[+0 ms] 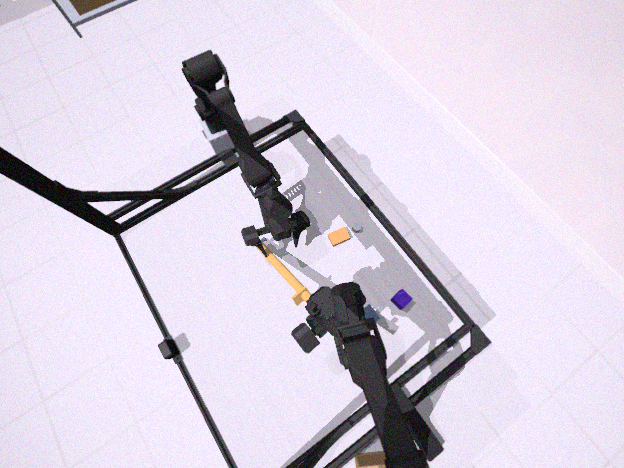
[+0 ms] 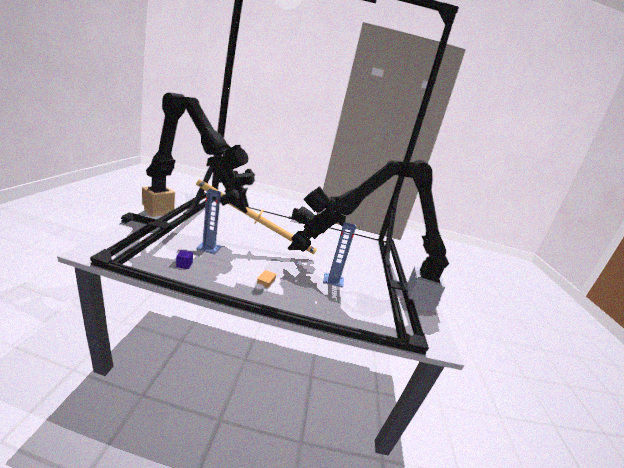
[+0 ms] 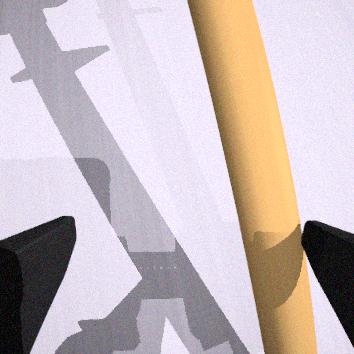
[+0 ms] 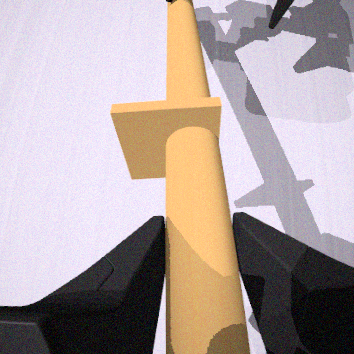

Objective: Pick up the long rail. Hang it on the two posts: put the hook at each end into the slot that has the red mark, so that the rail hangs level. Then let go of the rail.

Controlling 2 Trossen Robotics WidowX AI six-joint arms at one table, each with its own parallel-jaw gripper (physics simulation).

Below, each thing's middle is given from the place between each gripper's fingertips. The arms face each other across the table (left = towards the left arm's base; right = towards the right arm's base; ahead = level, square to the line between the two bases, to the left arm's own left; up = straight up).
Right now the long tan rail (image 1: pixel 303 294) is 15 cm to the right of my left hand, 6 cm above it and 1 cm ahead of it.
The long tan rail is 10 mm behind my right hand, 40 mm to the left of it and 20 mm below it.
